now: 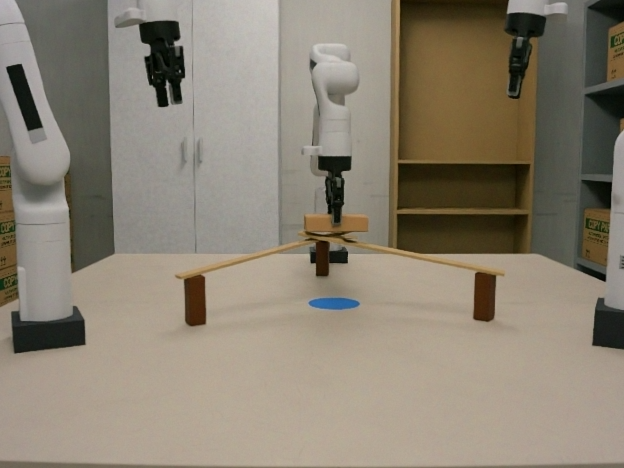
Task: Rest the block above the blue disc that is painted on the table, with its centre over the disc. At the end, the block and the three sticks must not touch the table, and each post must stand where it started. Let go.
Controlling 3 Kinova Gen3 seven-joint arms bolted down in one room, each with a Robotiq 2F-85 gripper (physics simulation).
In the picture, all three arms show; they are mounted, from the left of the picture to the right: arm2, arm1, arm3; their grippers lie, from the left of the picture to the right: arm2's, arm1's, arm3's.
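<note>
The orange-brown block lies level at the crossing of the sticks, above the blue disc; its exact depth is hard to tell. Arm1's gripper is shut on the block from above, one finger across its near face. The left stick slopes up from the left post. The right stick slopes up from the right post. The third stick, by the back post, is mostly hidden. All posts stand upright. Arm2's gripper is open, high at left. Arm3's gripper is high at right, side-on; its opening is unclear.
The beige table carries arm2's base at the left, arm3's base at the right and arm1's base at the back. Behind stand a white cabinet and a wooden bookshelf.
</note>
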